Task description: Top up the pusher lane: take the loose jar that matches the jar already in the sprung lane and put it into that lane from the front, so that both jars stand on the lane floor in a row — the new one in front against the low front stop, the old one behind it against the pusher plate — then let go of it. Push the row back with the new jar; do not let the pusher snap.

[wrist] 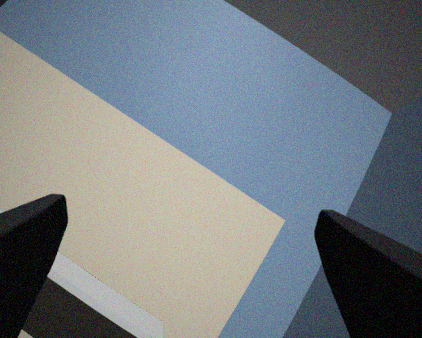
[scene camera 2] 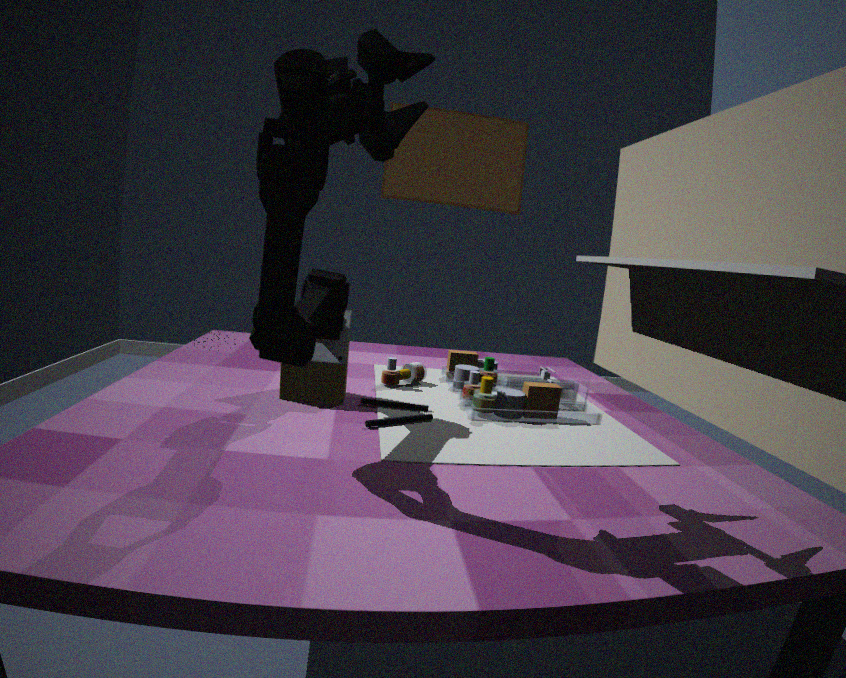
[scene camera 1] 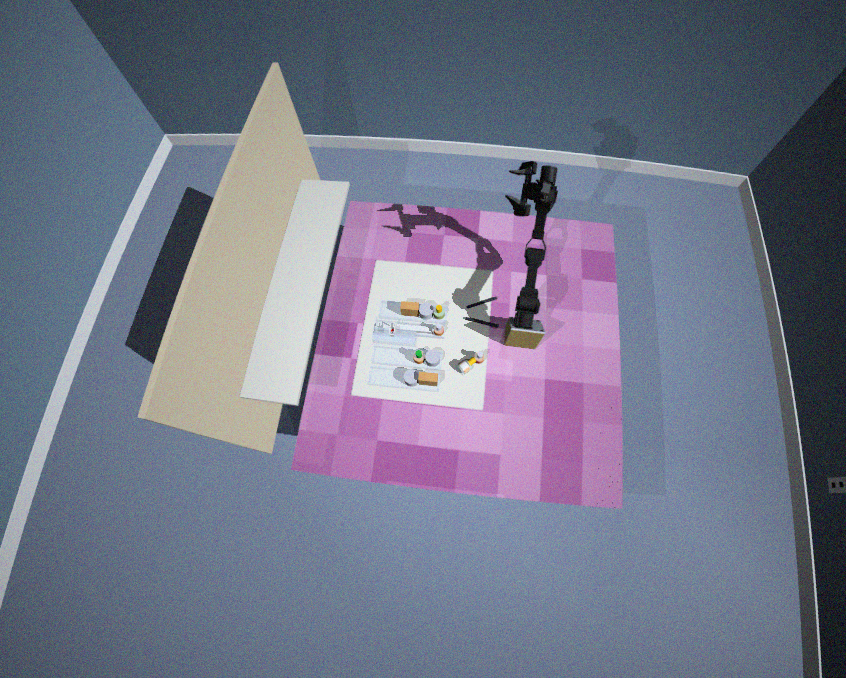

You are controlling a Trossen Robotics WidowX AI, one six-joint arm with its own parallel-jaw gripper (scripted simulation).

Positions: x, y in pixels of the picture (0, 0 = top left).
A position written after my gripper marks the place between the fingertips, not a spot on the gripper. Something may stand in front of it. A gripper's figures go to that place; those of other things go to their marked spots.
Labels:
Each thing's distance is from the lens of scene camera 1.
my gripper [scene camera 1: 507, 183]: 1.51 m
white shelf [scene camera 1: 277, 365]: 1.46 m

